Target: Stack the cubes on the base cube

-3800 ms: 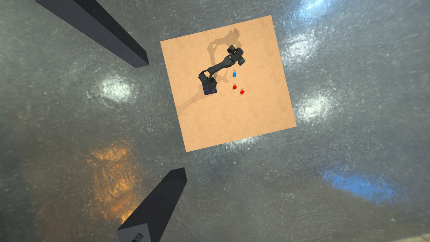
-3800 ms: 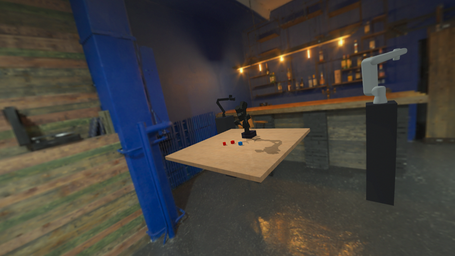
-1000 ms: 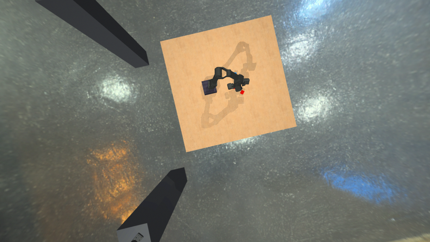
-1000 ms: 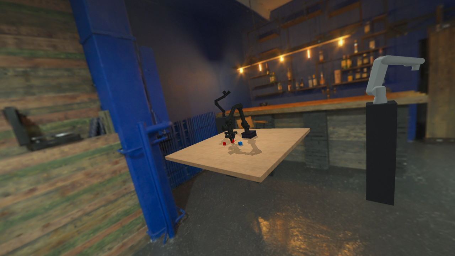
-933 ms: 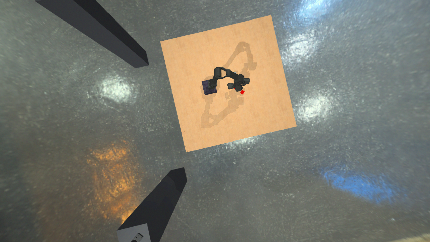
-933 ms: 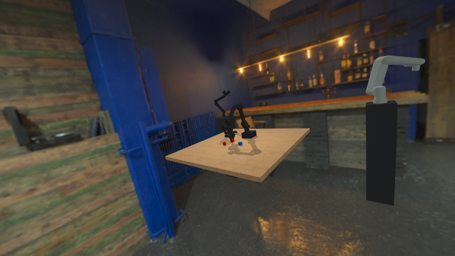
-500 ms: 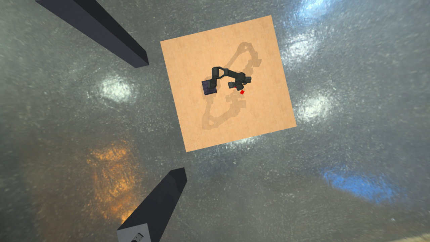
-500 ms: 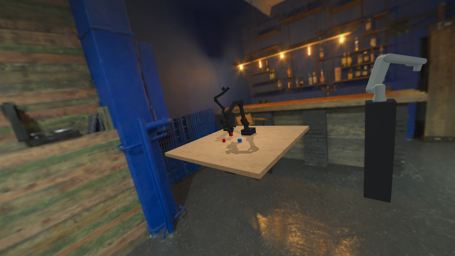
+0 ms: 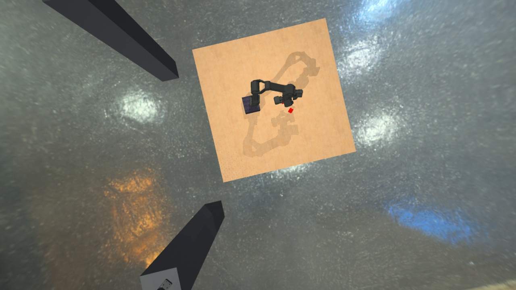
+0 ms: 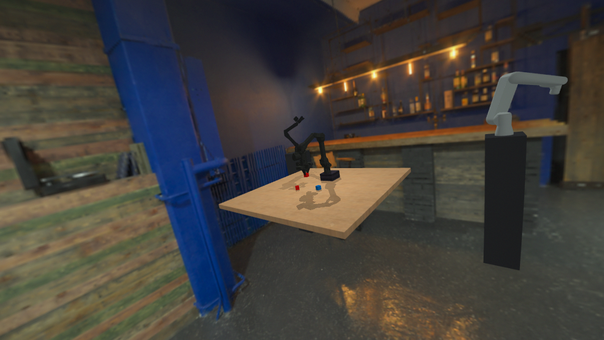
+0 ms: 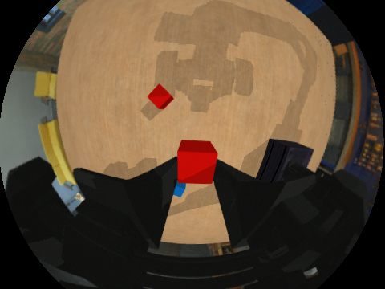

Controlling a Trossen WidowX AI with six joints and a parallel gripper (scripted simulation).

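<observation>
My gripper tip is 3 cm short of the blue base cube, 14 cm to the right of it and 10 cm above it.
</observation>
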